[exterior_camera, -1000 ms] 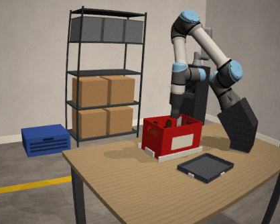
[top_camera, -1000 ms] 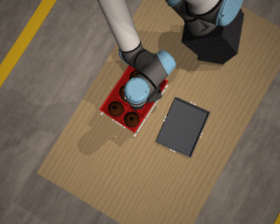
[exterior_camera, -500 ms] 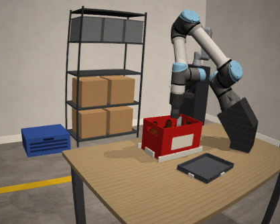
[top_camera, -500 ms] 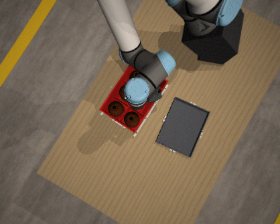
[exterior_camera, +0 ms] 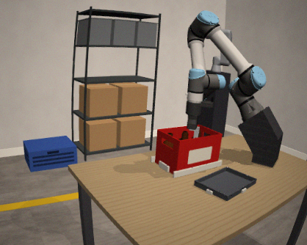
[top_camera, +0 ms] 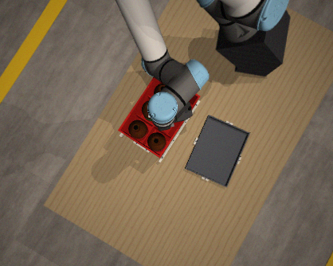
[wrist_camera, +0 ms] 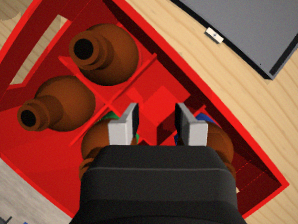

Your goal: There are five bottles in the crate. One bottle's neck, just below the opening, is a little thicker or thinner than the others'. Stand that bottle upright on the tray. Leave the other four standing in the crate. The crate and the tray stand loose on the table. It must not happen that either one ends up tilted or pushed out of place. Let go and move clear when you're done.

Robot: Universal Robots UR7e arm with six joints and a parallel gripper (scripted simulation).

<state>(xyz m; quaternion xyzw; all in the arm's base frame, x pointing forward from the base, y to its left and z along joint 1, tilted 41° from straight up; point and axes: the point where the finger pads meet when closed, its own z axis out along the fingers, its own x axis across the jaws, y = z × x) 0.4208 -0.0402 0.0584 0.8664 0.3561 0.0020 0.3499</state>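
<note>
Now: hand 40 mm to the left of the red crate and 80 mm above it. The rest, counted from my hand: dark grey tray: 240 mm to the left, 150 mm below.
</note>
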